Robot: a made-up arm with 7 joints. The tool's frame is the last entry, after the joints. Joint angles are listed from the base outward. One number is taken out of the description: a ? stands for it. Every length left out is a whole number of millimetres.
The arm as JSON. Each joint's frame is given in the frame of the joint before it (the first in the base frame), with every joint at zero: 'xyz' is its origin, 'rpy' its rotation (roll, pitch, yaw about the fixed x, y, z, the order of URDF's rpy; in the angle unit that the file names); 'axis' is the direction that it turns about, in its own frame. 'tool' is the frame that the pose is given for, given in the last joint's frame.
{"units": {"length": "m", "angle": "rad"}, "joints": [
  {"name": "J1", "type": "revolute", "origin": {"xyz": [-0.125, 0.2, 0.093], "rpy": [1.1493, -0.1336, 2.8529]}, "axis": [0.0, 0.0, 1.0]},
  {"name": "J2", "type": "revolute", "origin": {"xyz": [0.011, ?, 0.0], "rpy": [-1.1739, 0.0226, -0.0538]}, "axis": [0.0, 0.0, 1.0]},
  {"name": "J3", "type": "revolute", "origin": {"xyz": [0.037, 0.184, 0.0], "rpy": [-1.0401, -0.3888, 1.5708]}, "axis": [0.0, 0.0, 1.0]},
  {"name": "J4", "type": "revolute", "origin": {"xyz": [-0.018, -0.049, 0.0], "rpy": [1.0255, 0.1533, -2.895]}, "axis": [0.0, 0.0, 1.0]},
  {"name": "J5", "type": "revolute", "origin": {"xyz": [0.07, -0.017, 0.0], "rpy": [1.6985, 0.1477, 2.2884]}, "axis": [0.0, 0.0, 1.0]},
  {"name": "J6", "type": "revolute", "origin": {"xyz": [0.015, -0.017, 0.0], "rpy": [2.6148, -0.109, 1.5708]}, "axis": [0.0, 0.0, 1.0]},
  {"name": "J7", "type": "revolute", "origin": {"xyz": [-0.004, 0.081, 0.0], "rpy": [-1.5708, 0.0, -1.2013]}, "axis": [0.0, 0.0, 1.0]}
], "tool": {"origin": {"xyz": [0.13, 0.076, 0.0], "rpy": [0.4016, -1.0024, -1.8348]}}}
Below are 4 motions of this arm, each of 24 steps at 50 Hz.
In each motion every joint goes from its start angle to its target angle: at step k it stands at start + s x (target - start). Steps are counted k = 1, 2, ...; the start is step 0. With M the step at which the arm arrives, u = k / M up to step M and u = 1 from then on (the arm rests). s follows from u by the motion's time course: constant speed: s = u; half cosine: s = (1 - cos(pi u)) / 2; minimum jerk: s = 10 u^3 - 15 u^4 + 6 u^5.
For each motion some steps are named. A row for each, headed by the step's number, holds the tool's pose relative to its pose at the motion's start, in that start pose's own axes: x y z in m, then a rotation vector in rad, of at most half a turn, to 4 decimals.
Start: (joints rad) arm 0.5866 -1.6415 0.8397 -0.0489 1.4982 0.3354 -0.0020
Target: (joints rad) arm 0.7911 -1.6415 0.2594 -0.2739 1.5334 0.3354 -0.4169
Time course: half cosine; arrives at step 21
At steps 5, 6, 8, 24:
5: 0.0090 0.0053 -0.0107 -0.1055 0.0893 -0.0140
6: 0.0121 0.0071 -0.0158 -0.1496 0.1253 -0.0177
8: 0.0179 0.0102 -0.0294 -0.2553 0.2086 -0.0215
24: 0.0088 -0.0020 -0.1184 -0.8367 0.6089 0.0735

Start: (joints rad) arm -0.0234 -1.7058 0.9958 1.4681 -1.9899 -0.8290 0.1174
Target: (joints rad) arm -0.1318 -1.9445 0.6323 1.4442 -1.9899 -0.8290 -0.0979
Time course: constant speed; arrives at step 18
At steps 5, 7, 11, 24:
5: 0.0136 0.0052 -0.0222 0.0842 0.0267 -0.0323
7: 0.0187 0.0081 -0.0311 0.1168 0.0403 -0.0474
11: 0.0282 0.0152 -0.0484 0.1798 0.0726 -0.0811
24: 0.0430 0.0312 -0.0777 0.2814 0.1451 -0.1501

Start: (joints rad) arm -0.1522 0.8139 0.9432 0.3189 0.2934 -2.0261 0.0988
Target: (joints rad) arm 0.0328 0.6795 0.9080 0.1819 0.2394 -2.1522 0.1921
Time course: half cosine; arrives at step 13
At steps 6, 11, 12, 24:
6: 0.0123 -0.0047 0.0255 0.0398 0.0105 0.0436
11: 0.0233 -0.0105 0.0565 0.0874 0.0214 0.1011
12: 0.0241 -0.0110 0.0592 0.0915 0.0223 0.1063
24: 0.0244 -0.0112 0.0601 0.0929 0.0226 0.1081

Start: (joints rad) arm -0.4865 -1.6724 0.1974 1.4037 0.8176 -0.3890 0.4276
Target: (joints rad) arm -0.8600 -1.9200 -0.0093 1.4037 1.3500 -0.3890 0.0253
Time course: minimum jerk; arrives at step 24
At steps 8, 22, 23, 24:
8: 0.0133 0.0152 -0.0292 -0.0473 -0.0897 0.0116
22: 0.0847 0.0847 -0.1125 -0.1976 -0.4255 -0.0240
23: 0.0852 0.0851 -0.1128 -0.1983 -0.4274 -0.0245
24: 0.0853 0.0852 -0.1129 -0.1984 -0.4277 -0.0246

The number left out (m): -0.278
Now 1 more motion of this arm.
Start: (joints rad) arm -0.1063 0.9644 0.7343 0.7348 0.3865 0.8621 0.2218
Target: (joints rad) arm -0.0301 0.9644 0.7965 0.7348 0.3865 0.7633 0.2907
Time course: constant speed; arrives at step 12
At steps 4, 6, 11, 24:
4: -0.0016 -0.0032 0.0030 0.0216 0.0485 0.0604
6: -0.0021 -0.0049 0.0045 0.0327 0.0728 0.0905
11: -0.0030 -0.0095 0.0082 0.0618 0.1334 0.1656
24: -0.0031 -0.0104 0.0089 0.0677 0.1455 0.1806

